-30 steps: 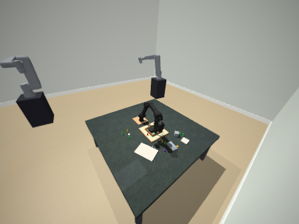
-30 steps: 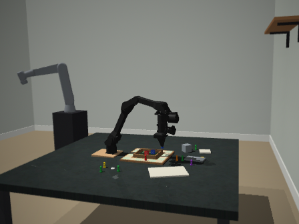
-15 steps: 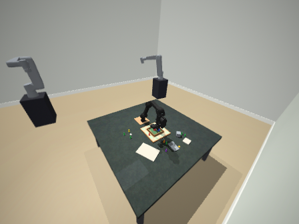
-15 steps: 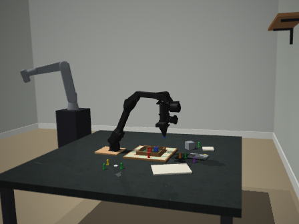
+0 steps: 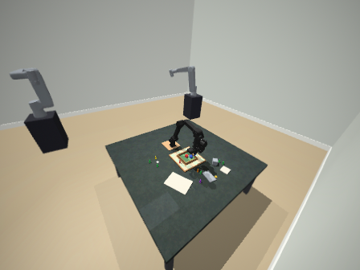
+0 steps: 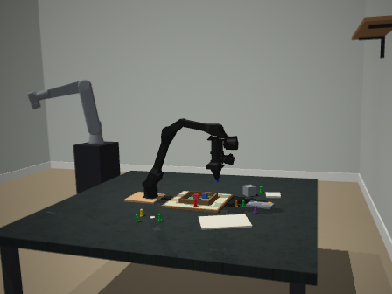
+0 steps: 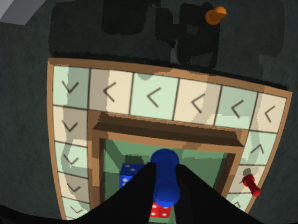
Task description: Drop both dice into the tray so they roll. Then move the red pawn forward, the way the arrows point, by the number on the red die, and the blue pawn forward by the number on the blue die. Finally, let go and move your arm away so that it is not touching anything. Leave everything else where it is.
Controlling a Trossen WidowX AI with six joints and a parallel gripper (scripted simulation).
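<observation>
My gripper tip is now 11 cm above the green tray, 10 cm past it and 2 cm to the left of it. From my gripper tip the other things lie so: red pawn (13 cm to the right, 9 cm below, 6 cm behind); blue pawn (1 cm above); grey cube (19 cm to the left, 11 cm ahead, 9 cm below).
</observation>
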